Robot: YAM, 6 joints.
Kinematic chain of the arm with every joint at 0, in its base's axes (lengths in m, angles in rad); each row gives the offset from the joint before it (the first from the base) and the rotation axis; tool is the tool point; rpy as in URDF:
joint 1: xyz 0 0 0.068 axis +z
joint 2: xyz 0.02 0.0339 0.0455 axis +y
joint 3: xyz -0.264 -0.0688 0 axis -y
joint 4: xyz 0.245 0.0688 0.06 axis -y
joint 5: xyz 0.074 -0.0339 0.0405 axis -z
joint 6: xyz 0.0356 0 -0.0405 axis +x
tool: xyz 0 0 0 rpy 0 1.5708 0
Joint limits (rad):
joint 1: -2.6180..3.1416
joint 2: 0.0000..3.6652
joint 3: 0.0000..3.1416
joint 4: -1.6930..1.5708
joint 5: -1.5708..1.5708
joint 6: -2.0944..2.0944
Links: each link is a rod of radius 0.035 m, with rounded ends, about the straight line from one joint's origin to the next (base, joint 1, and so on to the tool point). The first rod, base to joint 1, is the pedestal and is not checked.
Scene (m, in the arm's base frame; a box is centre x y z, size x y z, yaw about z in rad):
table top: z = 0
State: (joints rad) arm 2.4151 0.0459 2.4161 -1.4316 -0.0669 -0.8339
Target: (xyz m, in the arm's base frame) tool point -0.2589 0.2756 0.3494
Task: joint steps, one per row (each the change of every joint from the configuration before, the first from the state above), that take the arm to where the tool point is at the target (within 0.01 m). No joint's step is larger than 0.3 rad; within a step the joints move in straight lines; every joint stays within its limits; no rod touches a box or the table.
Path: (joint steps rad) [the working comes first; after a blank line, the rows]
Joints at the target: 2.3201 1.8177 1.8827 -1.1307 -0.0515 -0.8339
Straight joint move there: clear.

1: -0.0158 0.2953 -0.0889 0.0501 0.0026 0.0000
2: -0.0159 0.2953 -0.0889 0.0502 0.0025 0.0000
3: -0.0158 0.2953 -0.0889 0.0501 0.0026 0.0000
4: -0.0158 0.2953 -0.0889 0.0502 0.0026 0.0000
5: -0.0159 0.2953 -0.0889 0.0501 0.0025 0.0000
6: -0.0158 0.2953 -0.0889 0.0502 0.0026 0.0000

